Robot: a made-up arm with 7 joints.
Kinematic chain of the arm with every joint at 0, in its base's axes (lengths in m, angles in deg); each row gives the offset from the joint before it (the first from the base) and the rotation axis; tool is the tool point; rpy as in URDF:
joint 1: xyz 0 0 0.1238 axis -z
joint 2: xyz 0 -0.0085 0.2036 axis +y
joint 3: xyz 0 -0.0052 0.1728 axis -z
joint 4: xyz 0 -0.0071 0.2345 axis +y
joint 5: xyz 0 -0.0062 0.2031 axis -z
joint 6: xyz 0 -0.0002 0.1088 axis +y
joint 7: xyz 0 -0.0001 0.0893 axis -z
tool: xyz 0 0 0 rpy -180 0 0
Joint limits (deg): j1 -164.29..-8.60 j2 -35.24..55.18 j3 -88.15..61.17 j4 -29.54..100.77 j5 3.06..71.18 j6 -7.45..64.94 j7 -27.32..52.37
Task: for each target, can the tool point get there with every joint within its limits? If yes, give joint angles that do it. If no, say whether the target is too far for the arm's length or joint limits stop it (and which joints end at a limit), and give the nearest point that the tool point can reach.
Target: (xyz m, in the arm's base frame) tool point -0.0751 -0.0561 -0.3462
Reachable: no: joint limits stop it (at a limit: joint 1, joint 2, joint 4, joint 5) | nearest point -0.4062 0.0758 0.2027 | short by 0.654 m
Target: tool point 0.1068 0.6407 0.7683
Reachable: yes | joints -73.22 44.43 -40.53 25.37 58.17 8.81 9.94
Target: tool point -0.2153 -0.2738 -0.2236
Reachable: no: joint limits stop it (at a limit: joint 1, joint 2, joint 4, joint 5) | nearest point -0.4250 -0.0619 0.2391 | short by 0.550 m
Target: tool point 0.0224 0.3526 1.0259
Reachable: yes | joints -79.27 13.38 -24.26 25.78 27.74 10.95 14.14
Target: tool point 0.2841 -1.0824 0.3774
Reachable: no: too far | nearest point 0.1530 -0.5830 0.8200 | short by 0.680 m
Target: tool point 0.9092 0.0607 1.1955
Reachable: no: too far | nearest point 0.5837 0.0447 0.8855 | short by 0.450 m
